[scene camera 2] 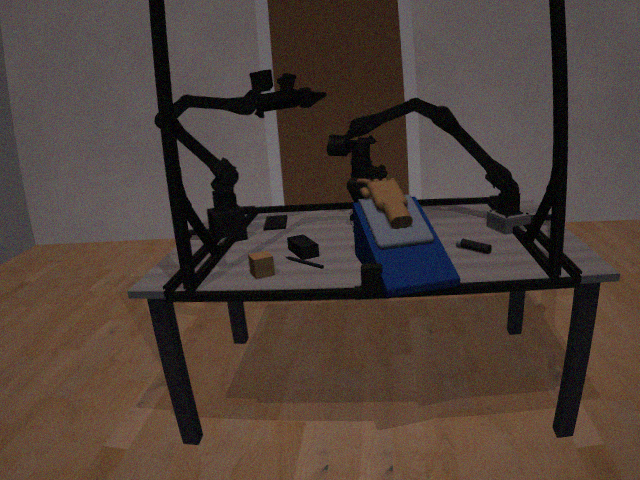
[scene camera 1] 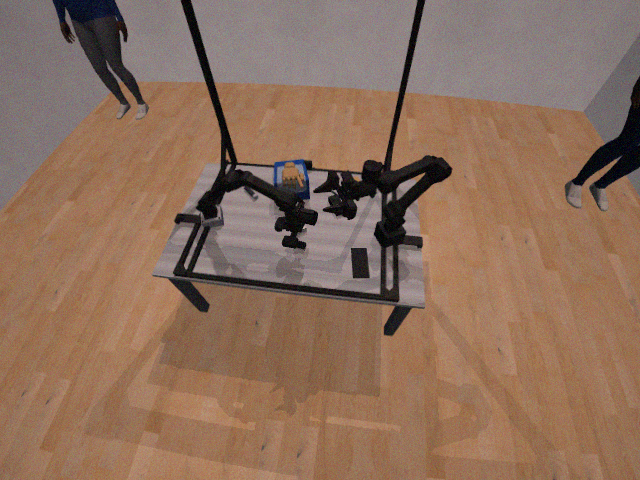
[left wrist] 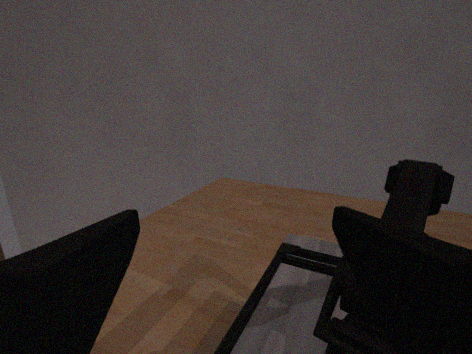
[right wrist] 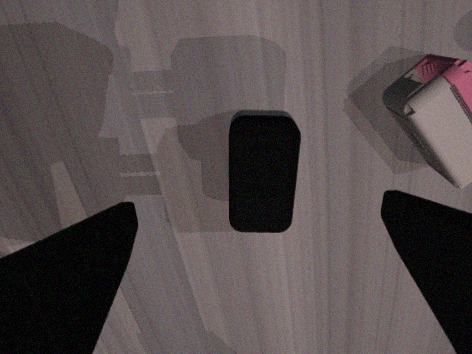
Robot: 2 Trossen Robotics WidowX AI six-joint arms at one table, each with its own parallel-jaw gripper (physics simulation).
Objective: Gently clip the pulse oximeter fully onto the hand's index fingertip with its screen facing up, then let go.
Scene:
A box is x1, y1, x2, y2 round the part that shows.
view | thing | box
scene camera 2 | my left gripper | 274, 73, 326, 109
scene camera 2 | my right gripper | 347, 157, 387, 202
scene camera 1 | my left gripper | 313, 170, 363, 219
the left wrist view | my left gripper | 0, 206, 471, 353
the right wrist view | my right gripper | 0, 190, 471, 353

